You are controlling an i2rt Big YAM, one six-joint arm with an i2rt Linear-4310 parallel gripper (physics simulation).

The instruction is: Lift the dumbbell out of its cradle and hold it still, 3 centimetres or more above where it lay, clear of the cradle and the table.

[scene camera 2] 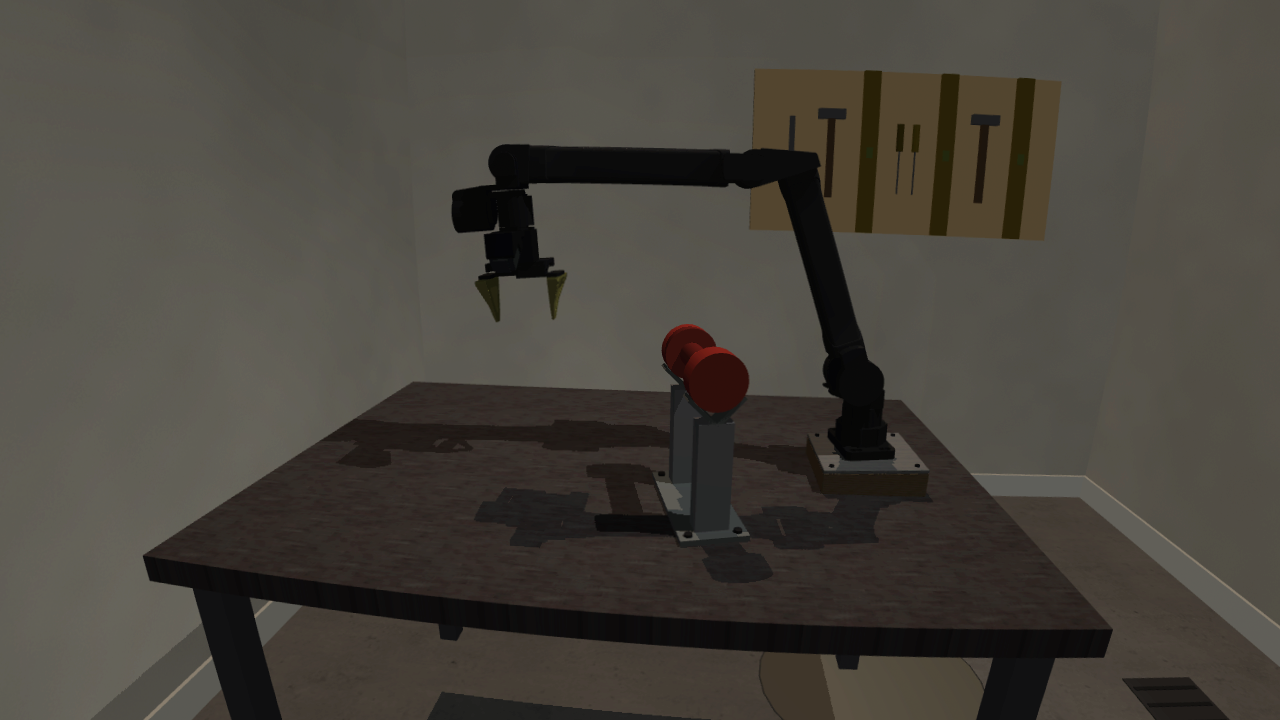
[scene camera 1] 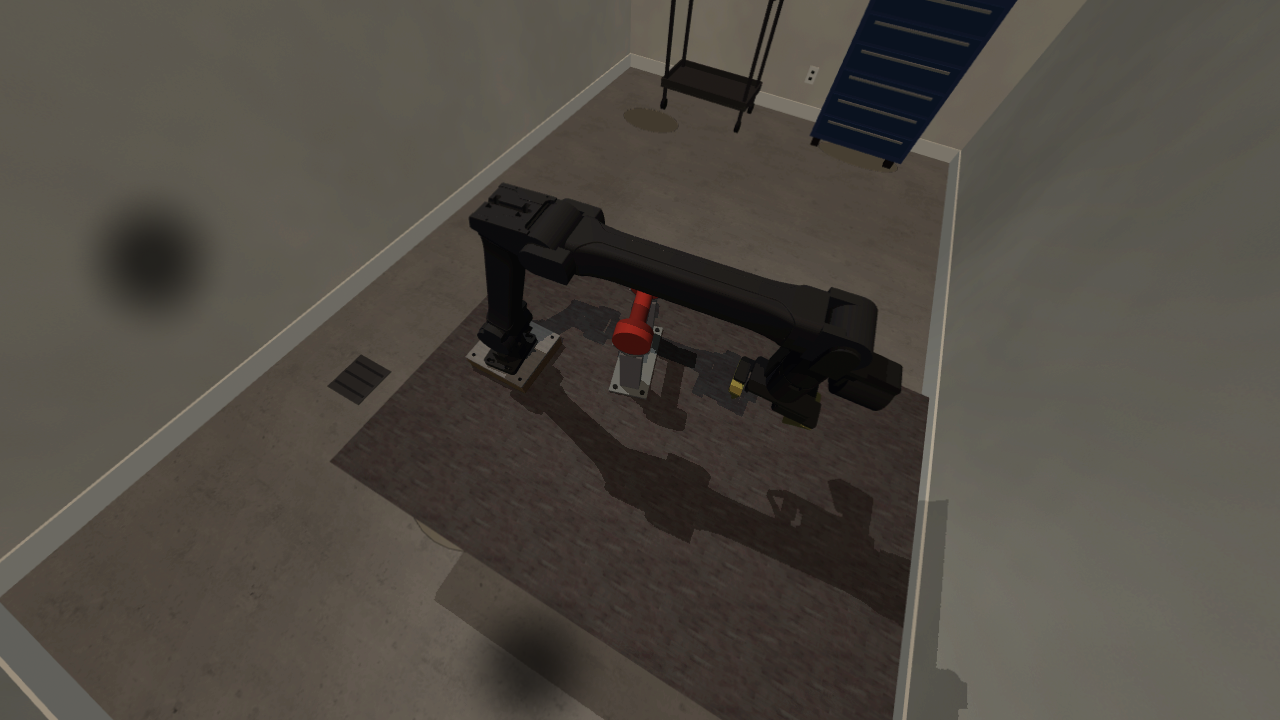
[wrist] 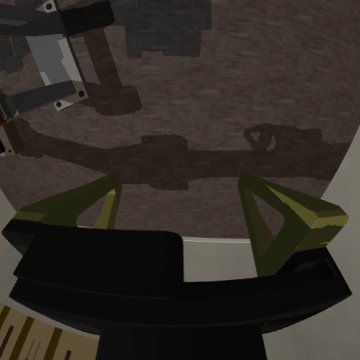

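The red dumbbell lies level in the V-shaped tops of its grey two-post cradle. In the wrist view a sliver of red shows at the left edge, and the rest of the dumbbell is out of frame. My gripper is open and empty, with its yellow fingers pointing down. It hangs high above the table, well to the left of the dumbbell in scene camera 2, with its tips at about the height of the dumbbell's top or higher. In scene camera 1 my arm hides the dumbbell's far end.
The cradle's base plate is bolted to the dark table. My arm's base stands on the other side of the cradle from the gripper. The upper arm spans high over the cradle. A tool board hangs on the wall.
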